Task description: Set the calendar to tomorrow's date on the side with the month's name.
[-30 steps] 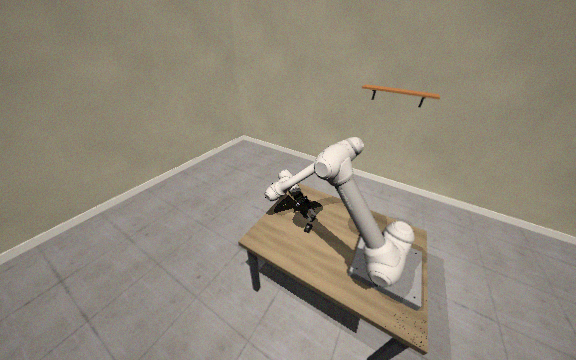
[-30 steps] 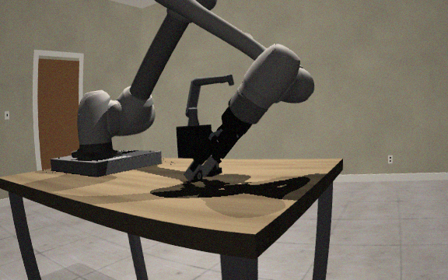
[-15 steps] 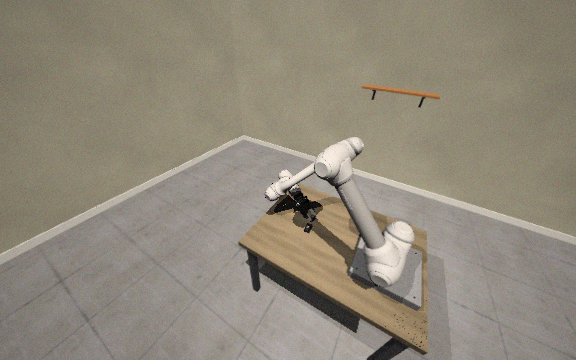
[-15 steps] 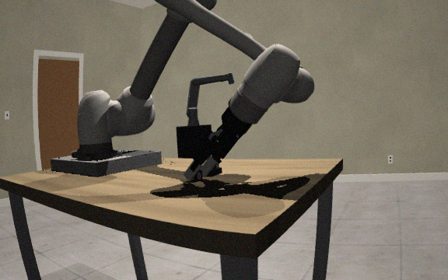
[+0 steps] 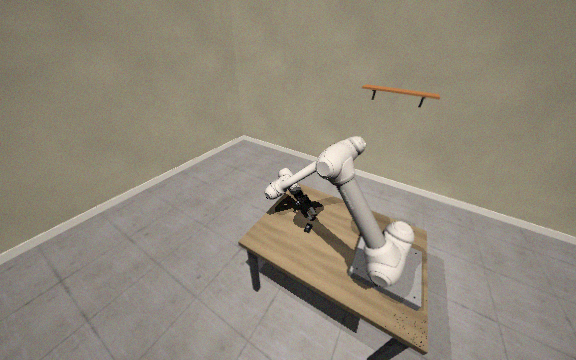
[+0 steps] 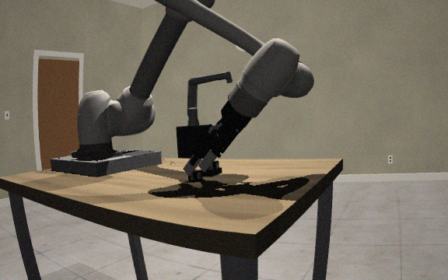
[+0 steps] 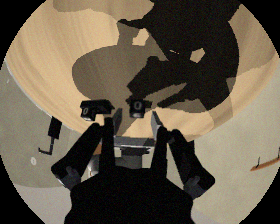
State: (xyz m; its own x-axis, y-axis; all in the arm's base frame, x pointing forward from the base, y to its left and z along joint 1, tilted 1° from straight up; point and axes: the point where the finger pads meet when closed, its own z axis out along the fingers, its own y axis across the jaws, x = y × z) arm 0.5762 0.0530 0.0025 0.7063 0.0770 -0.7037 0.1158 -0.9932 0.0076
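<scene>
The dark cube lies 2 cm behind my hand and 4 cm below it. Round my hand: dark calendar tray 6 cm behind, 10 cm to the left, 4 cm below.
</scene>
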